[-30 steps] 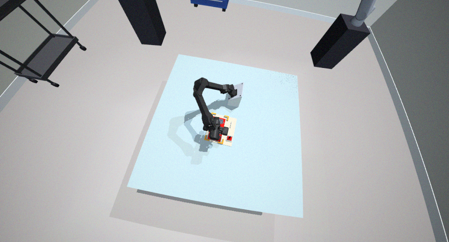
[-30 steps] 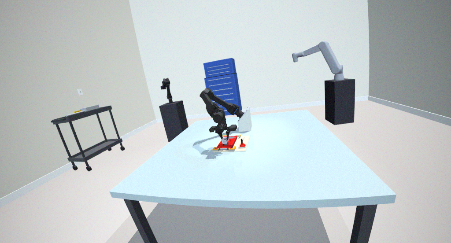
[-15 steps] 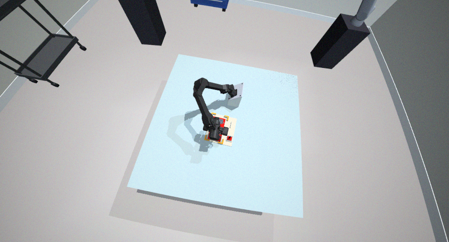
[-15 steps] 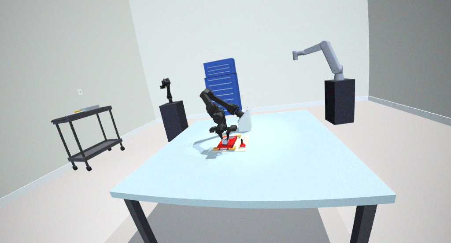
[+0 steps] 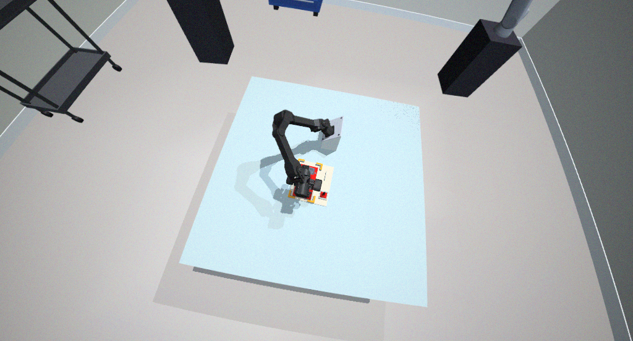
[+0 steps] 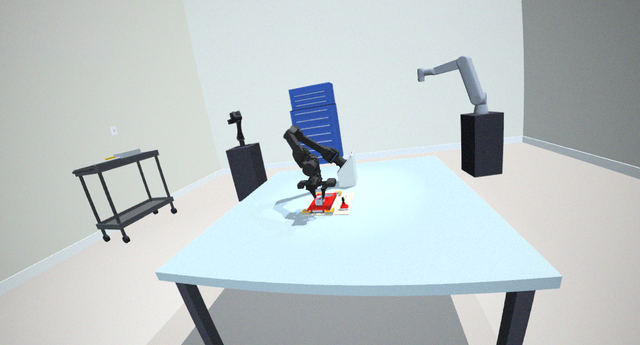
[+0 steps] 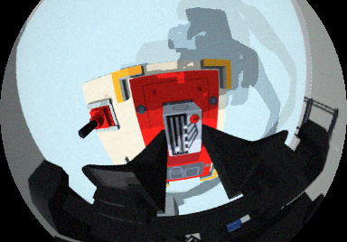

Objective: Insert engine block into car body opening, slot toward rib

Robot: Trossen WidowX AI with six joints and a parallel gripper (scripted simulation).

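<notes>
Right now my gripper tip is 1 cm above the grey engine block.
</notes>
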